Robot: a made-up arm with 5 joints. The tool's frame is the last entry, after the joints. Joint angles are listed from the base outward.
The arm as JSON. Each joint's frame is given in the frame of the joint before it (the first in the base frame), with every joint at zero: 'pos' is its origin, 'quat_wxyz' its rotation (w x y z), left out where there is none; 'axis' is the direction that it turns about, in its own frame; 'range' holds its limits. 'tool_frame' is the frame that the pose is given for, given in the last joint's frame.
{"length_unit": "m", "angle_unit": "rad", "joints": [
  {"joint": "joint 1", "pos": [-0.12, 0.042, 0.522], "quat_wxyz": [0.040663, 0.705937, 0.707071, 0.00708], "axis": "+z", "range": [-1.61, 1.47]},
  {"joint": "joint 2", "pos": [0.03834, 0.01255, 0.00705], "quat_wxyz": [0.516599, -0.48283, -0.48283, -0.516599], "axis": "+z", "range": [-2.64, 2.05]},
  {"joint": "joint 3", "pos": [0.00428, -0.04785, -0.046], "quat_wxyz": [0.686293, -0.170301, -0.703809, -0.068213], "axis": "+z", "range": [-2.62, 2.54]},
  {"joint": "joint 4", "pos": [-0.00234, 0.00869, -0.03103], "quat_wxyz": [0.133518, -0.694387, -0.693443, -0.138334], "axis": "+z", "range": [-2.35, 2.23]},
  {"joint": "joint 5", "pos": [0.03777, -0.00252, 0.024], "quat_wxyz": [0.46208, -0.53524, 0.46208, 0.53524], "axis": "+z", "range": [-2.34, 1.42]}
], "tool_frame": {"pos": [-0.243, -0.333, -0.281], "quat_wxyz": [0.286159, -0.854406, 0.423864, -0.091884]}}
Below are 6 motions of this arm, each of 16 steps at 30 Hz.
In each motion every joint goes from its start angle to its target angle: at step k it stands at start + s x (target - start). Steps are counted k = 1, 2, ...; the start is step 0. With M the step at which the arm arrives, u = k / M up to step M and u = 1 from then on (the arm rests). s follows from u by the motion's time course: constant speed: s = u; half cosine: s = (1 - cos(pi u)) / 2; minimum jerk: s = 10 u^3 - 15 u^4 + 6 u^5.
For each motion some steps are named. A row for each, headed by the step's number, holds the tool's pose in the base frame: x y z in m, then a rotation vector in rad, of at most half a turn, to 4 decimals.
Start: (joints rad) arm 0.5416 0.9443 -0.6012 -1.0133 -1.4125
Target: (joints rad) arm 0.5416 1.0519 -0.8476 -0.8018 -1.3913
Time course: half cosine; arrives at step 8
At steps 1, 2, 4, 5, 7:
1: -0.1087 0.3116 -0.0044 -1.2009 -0.9729 0.9539
2: -0.1087 0.3274 0.0033 -1.1738 -0.9488 0.9165
4: -0.1050 0.3781 0.0326 -1.0816 -0.8711 0.7961
5: -0.1005 0.4043 0.0511 -1.0297 -0.8296 0.7320
7: -0.0912 0.4393 0.0801 -0.9539 -0.7714 0.6427

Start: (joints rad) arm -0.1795 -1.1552 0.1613 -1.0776 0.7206
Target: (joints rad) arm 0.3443 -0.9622 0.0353 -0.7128 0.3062
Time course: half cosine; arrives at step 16
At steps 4, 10, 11, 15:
4: -0.6763 -0.0505 0.6330 0.4633 -0.1646 1.8770
10: -0.6857 0.0773 0.4456 0.1069 -0.4138 1.7358
11: -0.6787 0.0999 0.4171 0.0438 -0.4386 1.7039
15: -0.6515 0.1546 0.3500 -0.1147 -0.4810 1.6146

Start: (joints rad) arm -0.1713 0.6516 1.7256 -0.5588 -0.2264
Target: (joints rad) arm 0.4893 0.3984 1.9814 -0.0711 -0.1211
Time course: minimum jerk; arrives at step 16
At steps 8, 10, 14, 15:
8: -0.4125 -0.3424 0.1804 -1.3752 1.2846 -2.3609
10: -0.4900 -0.3056 0.2224 1.2980 -1.3234 2.4360
14: -0.5708 -0.2383 0.2706 1.1060 -1.2515 2.2768
15: -0.5747 -0.2340 0.2731 1.0965 -1.2477 2.2676

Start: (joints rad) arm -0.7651 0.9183 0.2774 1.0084 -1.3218
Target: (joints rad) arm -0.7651 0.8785 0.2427 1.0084 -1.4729
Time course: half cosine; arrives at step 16
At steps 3, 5, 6, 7, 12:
3: -0.6604 0.0558 0.3070 -0.1913 -0.3243 1.8809
5: -0.6589 0.0483 0.3044 -0.2107 -0.3094 1.8933
6: -0.6579 0.0436 0.3029 -0.2228 -0.3000 1.9009
7: -0.6567 0.0385 0.3014 -0.2360 -0.2897 1.9092
12: -0.6510 0.0137 0.2955 -0.2990 -0.2388 1.9476

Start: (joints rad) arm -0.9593 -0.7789 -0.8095 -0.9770 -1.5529
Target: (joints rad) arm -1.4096 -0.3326 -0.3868 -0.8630 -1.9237
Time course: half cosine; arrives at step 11
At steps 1, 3, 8, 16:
1: 0.2050 -0.3770 0.4744 1.8031 0.4311 -1.6441
3: 0.2337 -0.3507 0.4661 1.7256 0.4973 -1.6179
8: 0.3354 -0.1995 0.4228 1.3792 0.7768 -1.4414
16: 0.3525 -0.1504 0.4089 1.2861 0.8494 -1.3798

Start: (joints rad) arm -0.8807 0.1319 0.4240 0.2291 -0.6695
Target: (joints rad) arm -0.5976 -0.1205 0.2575 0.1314 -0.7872
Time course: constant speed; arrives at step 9
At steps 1, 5, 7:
1: -0.4693 -0.2196 0.1282 -0.1683 -1.0248 2.4612
5: -0.4504 -0.2024 0.1073 -0.4253 -0.9409 2.3937
7: -0.4406 -0.1977 0.1000 -0.5471 -0.8882 2.3560

